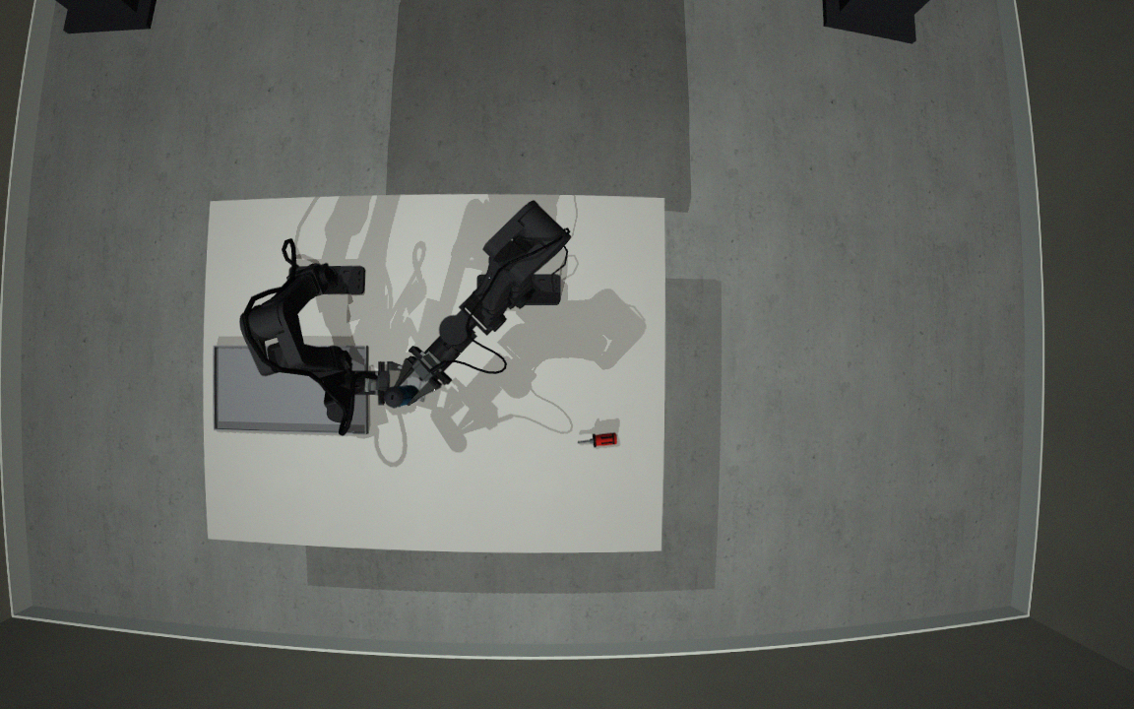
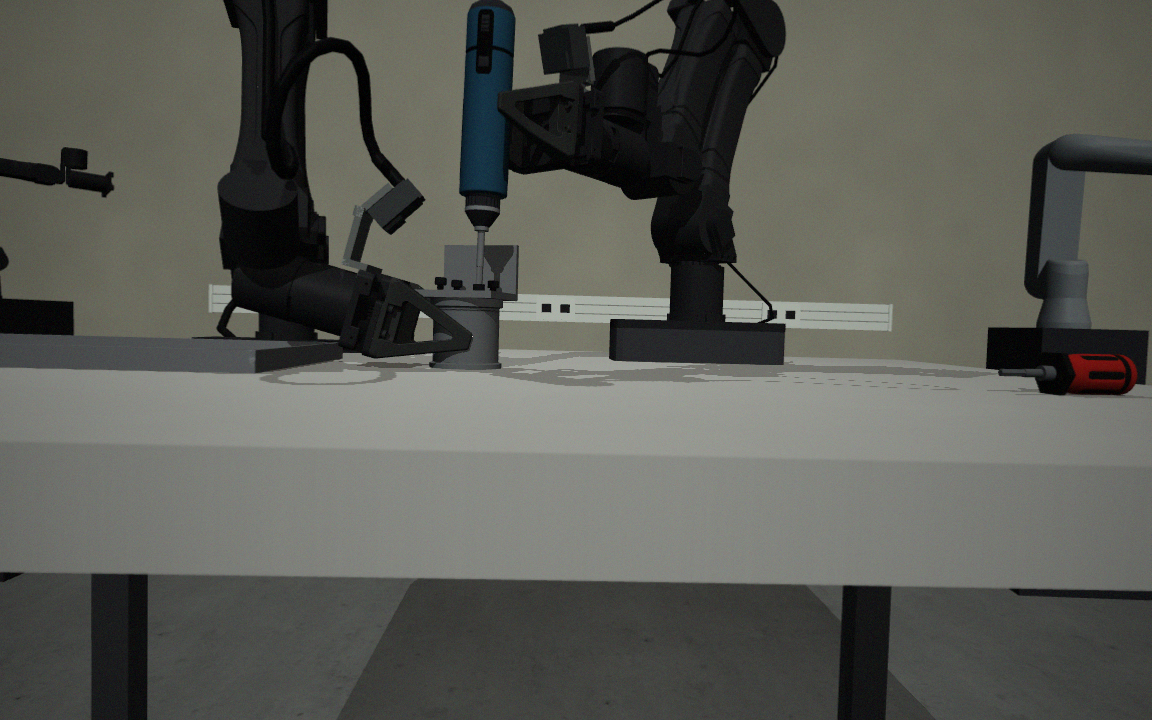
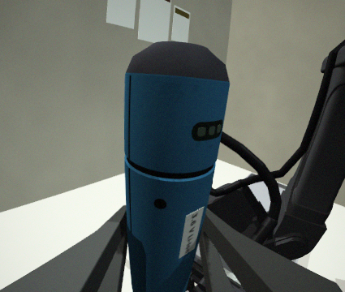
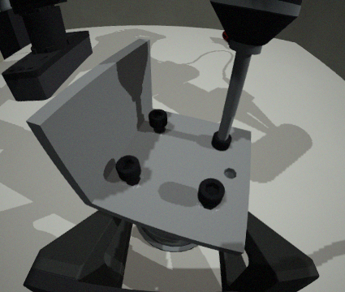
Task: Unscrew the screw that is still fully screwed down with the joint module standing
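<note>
My right gripper is now right at the joint module. Round my right hand: flat grey plate 4 cm ahead, 34 cm to the right, 2 cm below; grey l-shaped bracket 5 cm above; screwdriver bit 2 cm ahead, 1 cm to the left, 6 cm above.
</note>
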